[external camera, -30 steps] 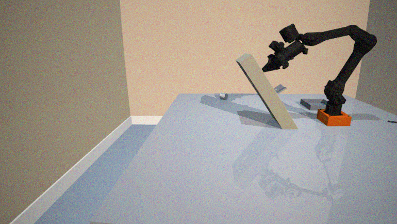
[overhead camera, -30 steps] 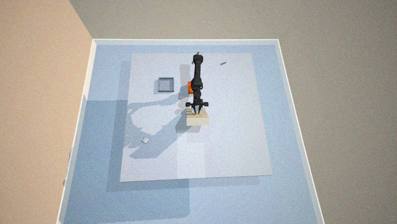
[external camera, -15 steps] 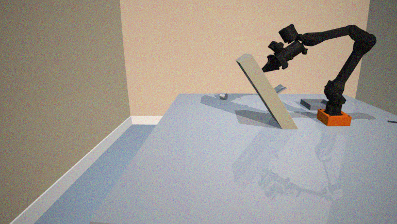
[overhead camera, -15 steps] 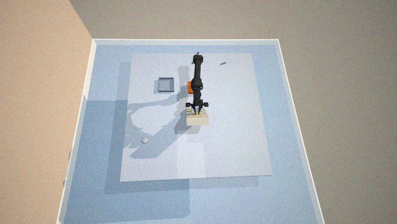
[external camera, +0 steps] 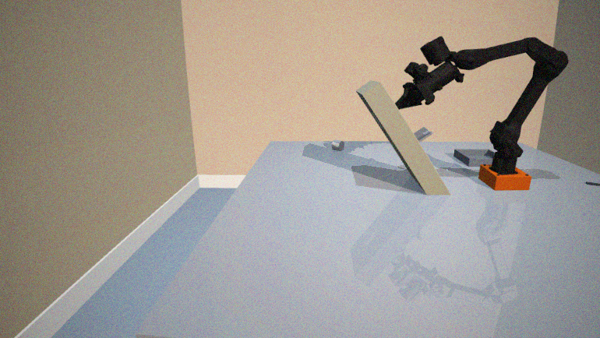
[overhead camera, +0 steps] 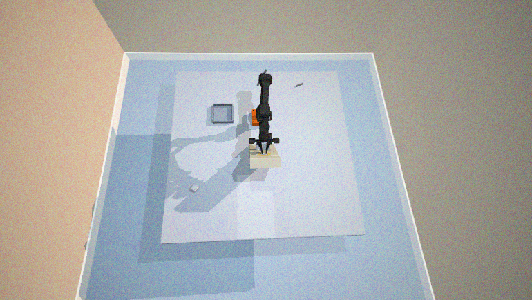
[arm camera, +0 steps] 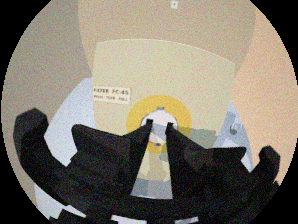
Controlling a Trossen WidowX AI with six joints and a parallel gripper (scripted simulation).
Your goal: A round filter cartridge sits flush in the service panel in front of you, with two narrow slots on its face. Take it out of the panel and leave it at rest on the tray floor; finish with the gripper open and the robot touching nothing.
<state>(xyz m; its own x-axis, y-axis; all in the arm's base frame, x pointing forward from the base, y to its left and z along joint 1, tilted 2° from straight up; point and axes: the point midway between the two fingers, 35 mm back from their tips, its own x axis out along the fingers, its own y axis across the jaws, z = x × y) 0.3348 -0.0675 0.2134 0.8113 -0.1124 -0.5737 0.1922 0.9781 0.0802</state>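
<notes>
The white round filter cartridge lies 1 cm ahead of my gripper tip and 1 cm below it. From my gripper tip the other things lie so: small grey block 6 cm ahead, 48 cm to the right, 22 cm below; beige service panel 3 cm behind, 1 cm to the left, 8 cm below; grey tray 47 cm behind, 20 cm to the right, 23 cm below.
</notes>
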